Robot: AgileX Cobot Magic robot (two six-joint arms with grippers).
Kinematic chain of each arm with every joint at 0, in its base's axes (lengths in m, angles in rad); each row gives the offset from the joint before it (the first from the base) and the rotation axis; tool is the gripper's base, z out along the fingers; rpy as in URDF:
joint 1: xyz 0 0 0.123 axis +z
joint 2: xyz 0 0 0 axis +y
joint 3: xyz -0.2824 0 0.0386 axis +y
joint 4: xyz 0.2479 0 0.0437 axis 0.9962 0 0.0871
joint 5: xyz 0 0 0 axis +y
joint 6: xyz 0.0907 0 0.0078 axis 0.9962 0 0.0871
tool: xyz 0 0 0 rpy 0 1.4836 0
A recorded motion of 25 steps. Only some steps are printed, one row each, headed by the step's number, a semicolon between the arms.
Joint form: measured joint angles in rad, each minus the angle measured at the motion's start. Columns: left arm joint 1, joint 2, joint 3, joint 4, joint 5, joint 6; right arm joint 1, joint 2, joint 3, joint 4, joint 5, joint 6.
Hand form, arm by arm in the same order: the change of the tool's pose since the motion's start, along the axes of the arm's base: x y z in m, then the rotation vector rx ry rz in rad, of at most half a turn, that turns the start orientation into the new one. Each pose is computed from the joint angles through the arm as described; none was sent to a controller.
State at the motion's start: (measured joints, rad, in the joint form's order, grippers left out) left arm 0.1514 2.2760 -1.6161 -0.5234 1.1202 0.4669; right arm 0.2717 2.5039 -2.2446 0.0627 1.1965 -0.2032
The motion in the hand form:
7: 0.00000 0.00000 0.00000 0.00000 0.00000 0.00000; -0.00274 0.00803 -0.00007 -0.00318 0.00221 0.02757
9: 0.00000 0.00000 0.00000 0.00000 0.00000 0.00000; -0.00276 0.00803 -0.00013 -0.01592 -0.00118 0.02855
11: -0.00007 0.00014 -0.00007 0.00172 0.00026 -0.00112; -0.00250 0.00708 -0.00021 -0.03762 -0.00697 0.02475
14: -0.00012 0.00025 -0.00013 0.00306 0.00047 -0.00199; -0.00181 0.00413 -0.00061 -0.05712 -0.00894 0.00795
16: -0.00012 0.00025 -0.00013 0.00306 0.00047 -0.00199; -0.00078 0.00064 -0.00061 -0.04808 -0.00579 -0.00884
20: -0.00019 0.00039 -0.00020 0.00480 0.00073 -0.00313; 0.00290 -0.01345 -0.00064 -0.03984 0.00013 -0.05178
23: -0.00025 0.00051 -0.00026 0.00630 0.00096 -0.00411; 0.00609 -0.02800 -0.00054 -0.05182 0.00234 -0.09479
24: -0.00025 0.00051 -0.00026 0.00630 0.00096 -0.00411; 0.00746 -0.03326 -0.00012 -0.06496 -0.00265 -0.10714
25: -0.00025 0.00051 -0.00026 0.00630 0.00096 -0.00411; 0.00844 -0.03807 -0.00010 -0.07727 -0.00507 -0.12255
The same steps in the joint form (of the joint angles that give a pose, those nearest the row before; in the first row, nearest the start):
7: 0.0000 0.0000 0.0000 0.0000 0.0000 0.0000; 0.0164 0.0000 0.0000 -0.0003 0.0036 -0.0112
9: 0.0000 0.0000 0.0000 0.0000 0.0000 0.0000; 0.0187 0.0000 0.0000 -0.0144 0.0037 -0.0074
11: 0.0000 0.0000 0.0000 0.0021 0.0000 0.0000; 0.0209 0.0000 0.0000 -0.0393 0.0036 0.0031
14: 0.0000 0.0000 0.0000 0.0037 0.0000 0.0000; 0.0189 0.0007 0.0000 -0.0627 0.0060 0.0223
16: 0.0000 0.0000 0.0000 0.0037 0.0000 0.0000; 0.0105 0.0006 0.0000 -0.0545 0.0059 0.0295
20: 0.0000 0.0000 0.0000 0.0058 0.0000 0.0000; -0.0187 0.0006 0.0000 -0.0475 0.0083 0.0424
23: 0.0000 0.0000 0.0000 0.0076 0.0000 0.0000; -0.0450 0.0006 -0.0007 -0.0627 0.0133 0.0622
24: 0.0000 0.0000 0.0000 0.0076 0.0000 0.0000; -0.0529 0.0007 -0.0023 -0.0784 0.0133 0.0692
25: 0.0000 0.0000 0.0000 0.0076 0.0000 0.0000; -0.0599 0.0007 -0.0023 -0.0933 0.0140 0.0803

